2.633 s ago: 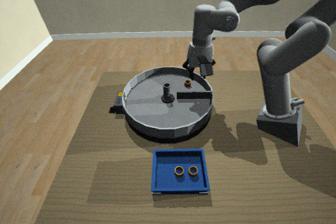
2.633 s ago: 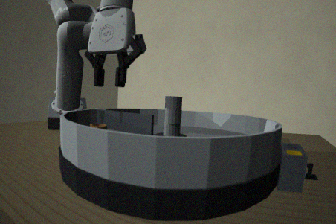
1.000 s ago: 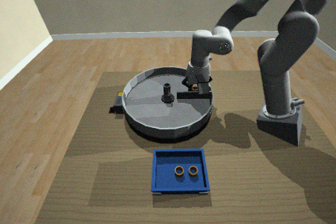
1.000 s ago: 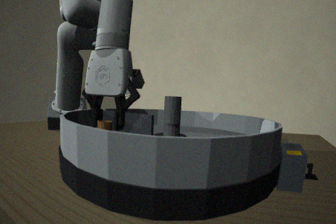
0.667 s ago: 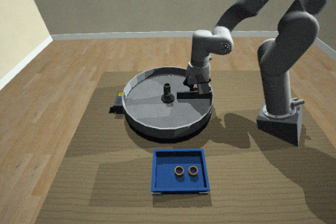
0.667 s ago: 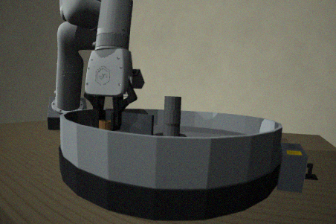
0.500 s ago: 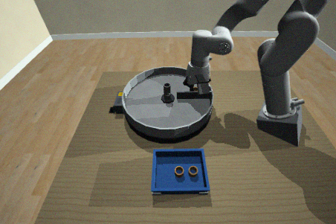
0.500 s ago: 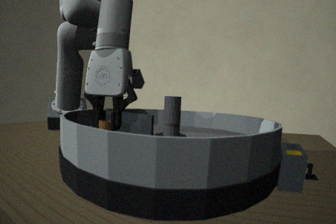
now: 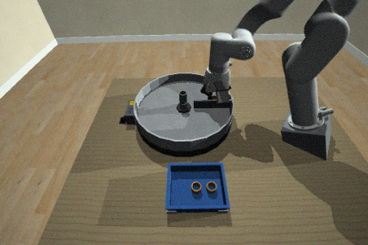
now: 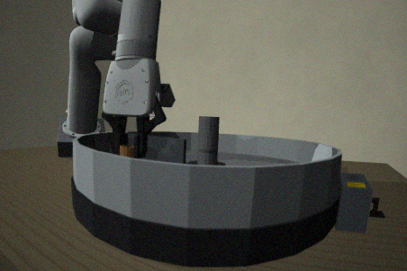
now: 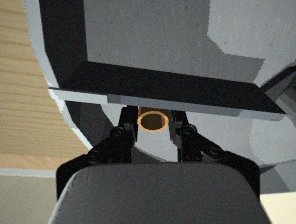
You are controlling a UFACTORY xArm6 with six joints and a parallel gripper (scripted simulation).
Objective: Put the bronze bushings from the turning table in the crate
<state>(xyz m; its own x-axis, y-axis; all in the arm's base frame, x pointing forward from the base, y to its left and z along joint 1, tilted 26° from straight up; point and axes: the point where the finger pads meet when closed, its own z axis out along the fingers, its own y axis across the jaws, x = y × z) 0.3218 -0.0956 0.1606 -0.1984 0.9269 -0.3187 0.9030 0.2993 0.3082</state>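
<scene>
The blue crate lies 90 mm ahead of my hand, 380 mm to the left of it and 60 mm below it. From my hand the other things lie so: grey turning table: 140 mm ahead, 40 mm to the left, 30 mm below.
</scene>
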